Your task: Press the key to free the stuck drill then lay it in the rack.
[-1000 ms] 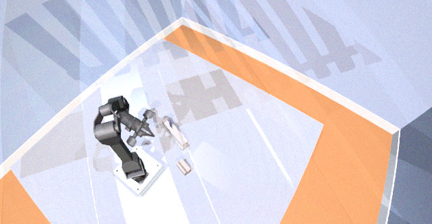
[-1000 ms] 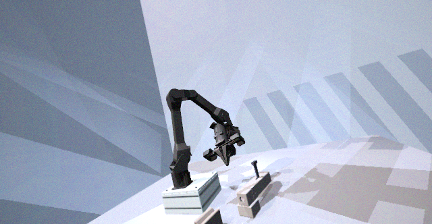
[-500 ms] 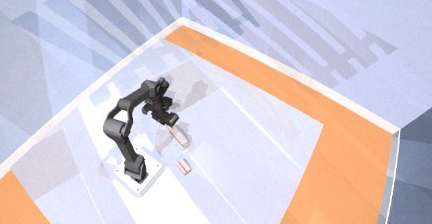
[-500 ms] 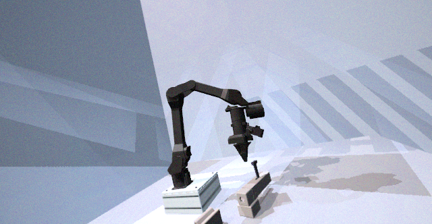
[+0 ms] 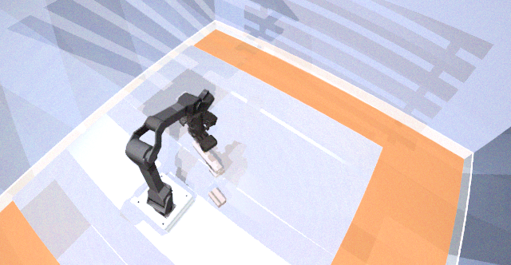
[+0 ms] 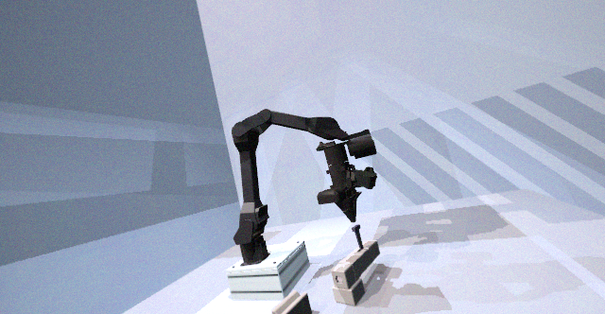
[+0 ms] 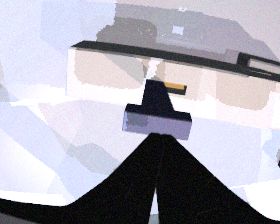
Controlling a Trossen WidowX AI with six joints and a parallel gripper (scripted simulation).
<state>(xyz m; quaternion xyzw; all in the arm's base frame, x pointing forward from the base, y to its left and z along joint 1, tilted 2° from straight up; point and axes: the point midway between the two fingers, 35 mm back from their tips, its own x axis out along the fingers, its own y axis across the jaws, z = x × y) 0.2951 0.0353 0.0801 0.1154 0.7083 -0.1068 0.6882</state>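
The blue key lies 4 cm below my gripper tip. Round my gripper tip: rack 17 cm to the right, 14 cm behind, 11 cm below; pale drill cylinder 8 cm below, 5 cm to the right, 2 cm behind; block 9 cm below, 4 cm to the right, 1 cm behind.
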